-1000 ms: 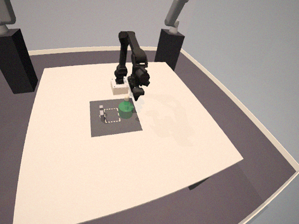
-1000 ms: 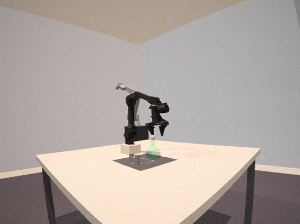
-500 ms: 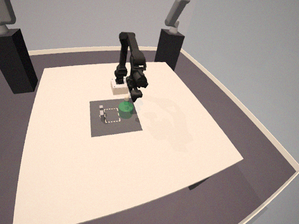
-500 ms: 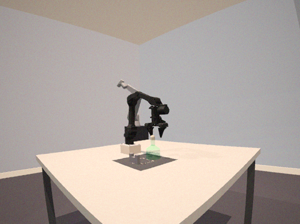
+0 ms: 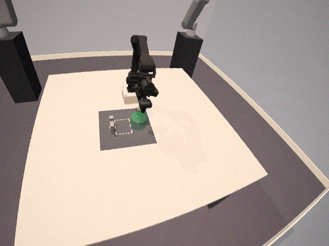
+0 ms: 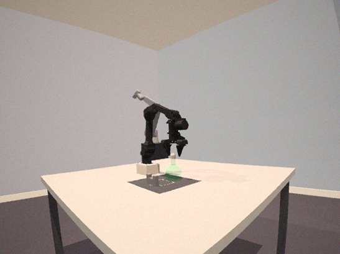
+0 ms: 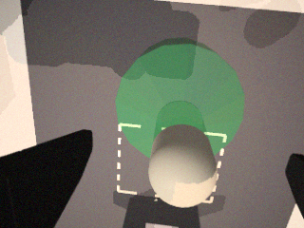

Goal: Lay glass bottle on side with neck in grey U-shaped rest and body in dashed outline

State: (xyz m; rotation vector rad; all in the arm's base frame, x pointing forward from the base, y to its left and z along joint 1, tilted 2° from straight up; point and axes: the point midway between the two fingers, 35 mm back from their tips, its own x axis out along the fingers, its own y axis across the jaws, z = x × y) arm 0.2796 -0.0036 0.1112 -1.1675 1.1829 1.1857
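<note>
Right now my gripper tip is 10 mm to the left of the green glass bottle and 50 mm above it. Round my gripper tip: dark grey mat 90 mm to the right, 140 mm below.
</note>
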